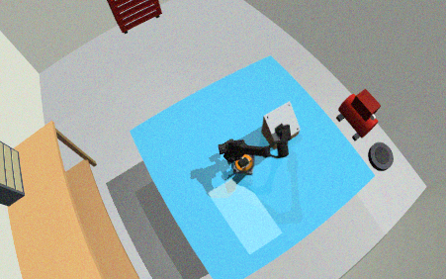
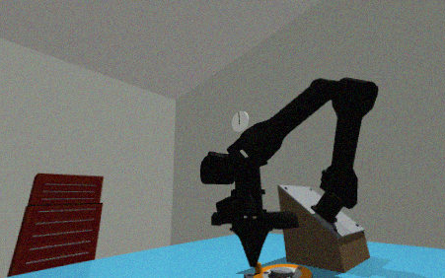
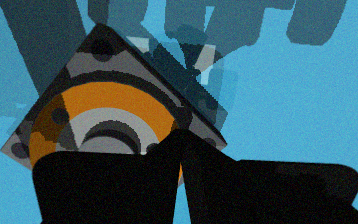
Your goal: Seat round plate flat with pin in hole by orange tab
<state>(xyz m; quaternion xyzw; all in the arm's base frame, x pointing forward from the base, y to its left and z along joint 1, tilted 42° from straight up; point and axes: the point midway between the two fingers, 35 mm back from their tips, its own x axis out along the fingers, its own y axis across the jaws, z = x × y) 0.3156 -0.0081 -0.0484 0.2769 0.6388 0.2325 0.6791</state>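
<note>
My gripper tip is now 2 cm past the round plate, 3 cm to the right of it and 1 cm above it.
</note>
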